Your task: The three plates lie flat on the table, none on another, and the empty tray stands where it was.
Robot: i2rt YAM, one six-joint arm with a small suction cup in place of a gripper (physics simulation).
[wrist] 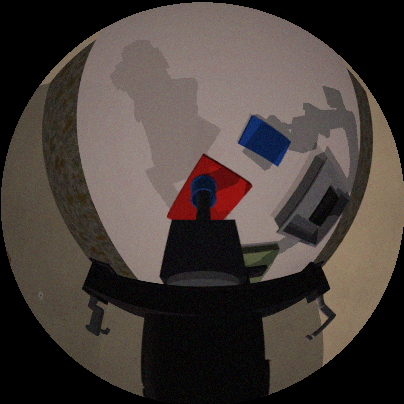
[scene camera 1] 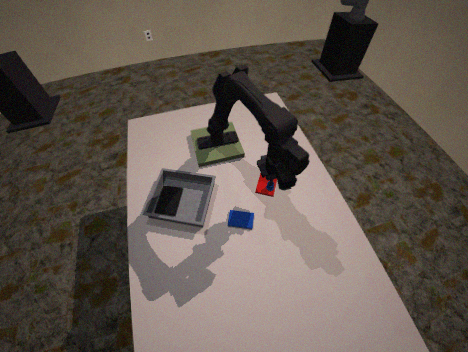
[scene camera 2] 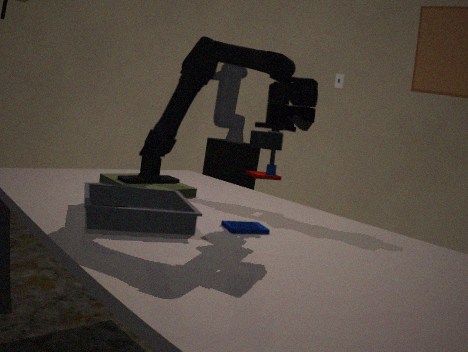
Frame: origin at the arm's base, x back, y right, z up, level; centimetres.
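Seen in the pictures: end effector, tool point: [wrist: 202, 181] [scene camera 1: 269, 189] [scene camera 2: 270, 178]; arm's base, origin of the base link: [scene camera 1: 217, 140] [scene camera 2: 149, 180].
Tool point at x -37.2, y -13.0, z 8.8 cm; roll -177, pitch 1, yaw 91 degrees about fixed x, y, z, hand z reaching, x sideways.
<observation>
Offsets run from my tool point to a thing's top centre. Level surfaces: height alone.
My suction cup [scene camera 1: 270, 185] [scene camera 2: 271, 170] [wrist: 203, 189] is shut on the red plate @[dx +2.3, dy +0.4, dz +1.3 cm] [scene camera 1: 263, 187] [scene camera 2: 257, 175] [wrist: 230, 185]. It holds the plate roughly level above the table, right of the tray in both scene views. The blue plate @[dx -4.8, dy +12.2, dz -10.5 cm] [scene camera 1: 241, 219] [scene camera 2: 245, 227] [wrist: 266, 140] lies flat on the table, to the right of the tray. The black plate @[dx +10.8, dy +39.7, dz -10.3 cm] [scene camera 1: 168, 200] [wrist: 324, 206] lies in the left part of the grey tray @[dx +9.9, dy +33.9, dz -6.6 cm] [scene camera 1: 175, 220] [scene camera 2: 140, 221] [wrist: 300, 192] in scene view 1. The tray's wall hides the black plate in scene view 2.
The arm's base stands on a green block [scene camera 1: 221, 154] [scene camera 2: 185, 191] [wrist: 269, 255] behind the tray. The white table @[dz -11.6 cm] [scene camera 1: 300, 300] [scene camera 2: 350, 300] ends at an edge left of the tray. Dark pedestals [scene camera 1: 347, 45] [scene camera 2: 231, 160] stand on the floor beyond the table.
</observation>
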